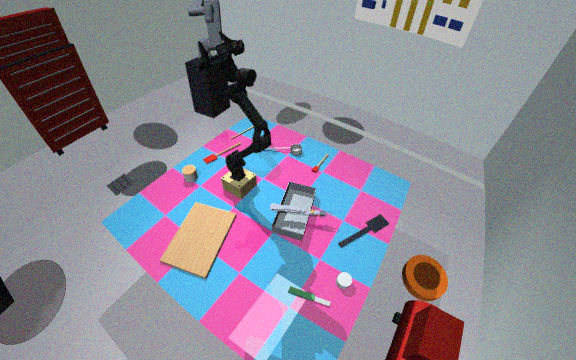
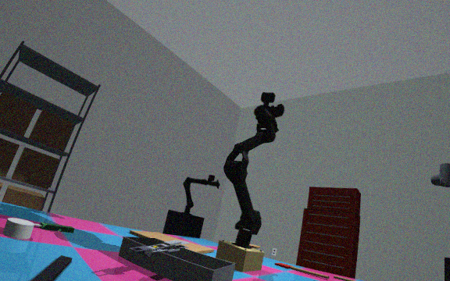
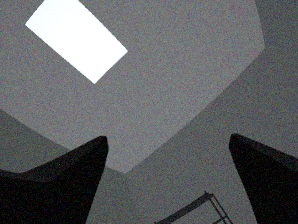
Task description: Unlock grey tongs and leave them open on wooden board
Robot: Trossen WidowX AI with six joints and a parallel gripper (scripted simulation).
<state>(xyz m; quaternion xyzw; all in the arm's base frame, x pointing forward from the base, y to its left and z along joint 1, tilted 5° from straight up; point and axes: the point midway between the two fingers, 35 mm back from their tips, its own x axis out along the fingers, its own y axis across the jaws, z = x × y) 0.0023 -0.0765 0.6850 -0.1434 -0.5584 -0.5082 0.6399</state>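
My gripper tip is 74 cm above the yellow lock piece, 47 cm short of it and 4 cm to the right of it. From my gripper tip the other things lie so: wooden board: 79 cm below, 33 cm to the right, 6 cm ahead; tan cylinder: 77 cm below, 26 cm behind, 5 cm to the right; red-tipped stick: 80 cm below, 25 cm behind, 20 cm to the left.
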